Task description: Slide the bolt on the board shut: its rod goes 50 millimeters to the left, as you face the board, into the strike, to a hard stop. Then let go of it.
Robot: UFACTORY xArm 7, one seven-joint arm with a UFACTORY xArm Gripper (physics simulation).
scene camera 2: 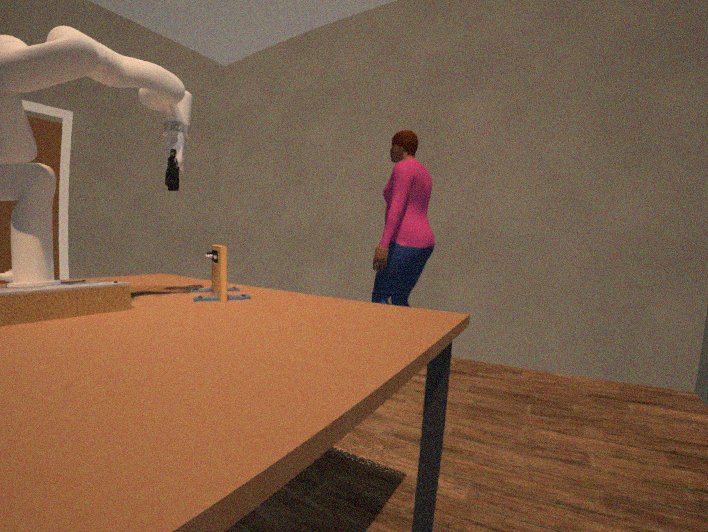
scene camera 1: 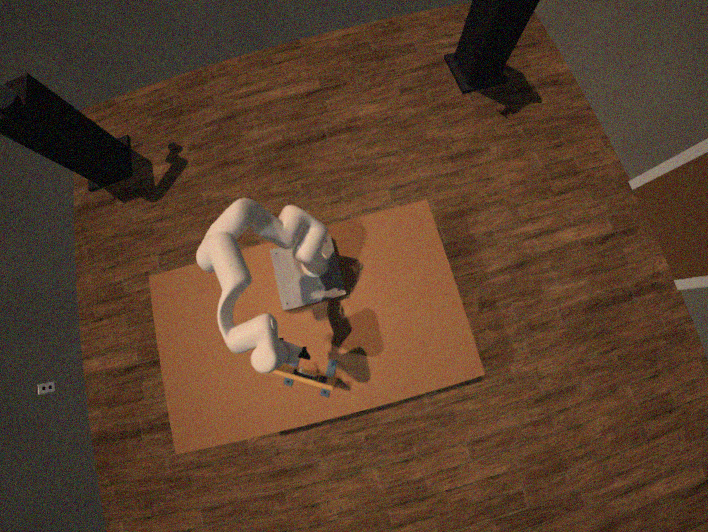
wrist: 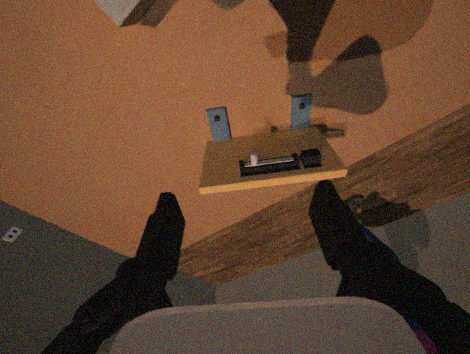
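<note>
The board stands upright on blue feet. On its face is a black bolt housing with a silver rod. A pale knob sticks out at the housing's left end in the wrist view. A black block, seemingly the strike, sits past the housing's other end, with a narrow gap between them. My gripper is open and empty, high above the table on the board's robot side, apart from the knob. In scene camera 1, the arm hides part of the board.
The board's blue feet rest on the orange table top. The arm's base plate stands behind the board. A person in a pink top stands beyond the table.
</note>
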